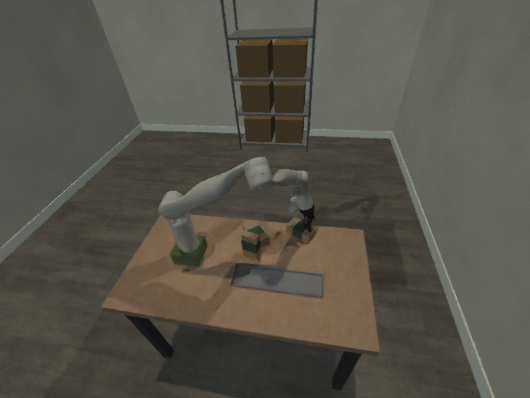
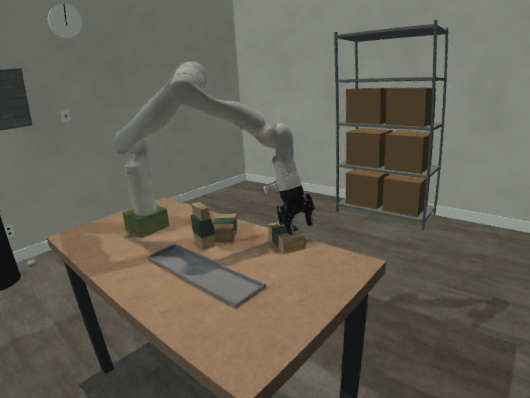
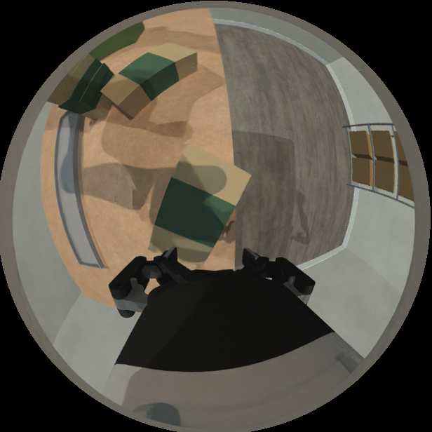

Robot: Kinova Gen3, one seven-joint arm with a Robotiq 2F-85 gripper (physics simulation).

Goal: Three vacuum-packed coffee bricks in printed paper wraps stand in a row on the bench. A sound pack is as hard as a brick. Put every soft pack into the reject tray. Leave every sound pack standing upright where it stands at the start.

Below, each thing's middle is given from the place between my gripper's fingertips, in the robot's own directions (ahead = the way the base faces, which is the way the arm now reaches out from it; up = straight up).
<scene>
I see the grey reject tray point(image 2: 226, 284) 330 mm to the right of my hand, 130 mm behind it and 70 mm below it.
</scene>
